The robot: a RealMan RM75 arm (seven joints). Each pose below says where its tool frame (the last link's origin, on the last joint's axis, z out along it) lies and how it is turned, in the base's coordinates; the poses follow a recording.
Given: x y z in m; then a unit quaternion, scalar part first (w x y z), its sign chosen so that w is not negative.
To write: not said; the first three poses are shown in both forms.
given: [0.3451, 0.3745, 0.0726, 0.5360, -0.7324, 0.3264, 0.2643]
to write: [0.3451, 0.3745, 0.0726, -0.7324, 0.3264, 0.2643, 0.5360]
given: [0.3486, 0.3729, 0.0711, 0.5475, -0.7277, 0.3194, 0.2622]
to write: [0.3486, 0.3729, 0.0711, -0.7277, 0.3194, 0.2622, 0.5475]
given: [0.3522, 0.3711, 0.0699, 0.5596, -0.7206, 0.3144, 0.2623]
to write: [0.3522, 0.3711, 0.0699, -0.7206, 0.3144, 0.2623, 0.5596]
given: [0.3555, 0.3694, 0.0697, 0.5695, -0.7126, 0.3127, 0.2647]
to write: [0.3555, 0.3694, 0.0697, -0.7126, 0.3127, 0.2647, 0.5695]
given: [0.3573, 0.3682, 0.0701, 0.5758, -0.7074, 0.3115, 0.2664]
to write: [0.3573, 0.3682, 0.0701, -0.7074, 0.3115, 0.2664, 0.5758]
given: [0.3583, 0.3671, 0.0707, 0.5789, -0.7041, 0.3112, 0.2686]
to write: [0.3583, 0.3671, 0.0707, -0.7041, 0.3112, 0.2686, 0.5789]
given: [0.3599, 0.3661, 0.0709, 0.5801, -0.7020, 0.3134, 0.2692]
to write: [0.3599, 0.3661, 0.0709, -0.7020, 0.3134, 0.2692, 0.5801]
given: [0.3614, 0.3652, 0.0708, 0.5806, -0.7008, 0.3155, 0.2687]
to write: [0.3614, 0.3652, 0.0708, -0.7008, 0.3155, 0.2687, 0.5806]
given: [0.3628, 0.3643, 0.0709, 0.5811, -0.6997, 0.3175, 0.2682]
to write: [0.3628, 0.3643, 0.0709, -0.6997, 0.3175, 0.2682, 0.5811]
